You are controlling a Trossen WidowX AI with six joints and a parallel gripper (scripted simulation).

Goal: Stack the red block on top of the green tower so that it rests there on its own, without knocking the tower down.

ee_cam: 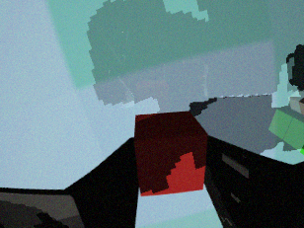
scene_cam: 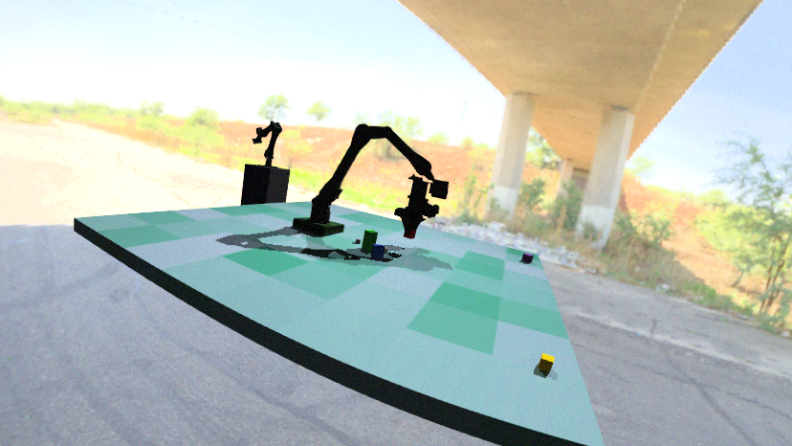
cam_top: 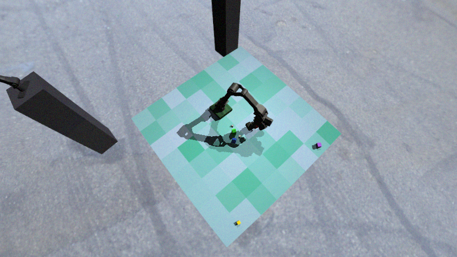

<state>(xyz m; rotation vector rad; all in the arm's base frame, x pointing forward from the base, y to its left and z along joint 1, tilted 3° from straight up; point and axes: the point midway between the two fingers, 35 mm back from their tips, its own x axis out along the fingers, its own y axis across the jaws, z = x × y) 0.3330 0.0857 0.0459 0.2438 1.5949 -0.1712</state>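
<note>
The blue block lies 40 mm behind my gripper tip, 210 mm to the right of it and 30 mm below it. Also, from my gripper tip: purple block 470 mm ahead, 260 mm to the left, 30 mm below; then yellow block 420 mm ahead, 620 mm to the right, 30 mm below; then red block 10 mm above.
</note>
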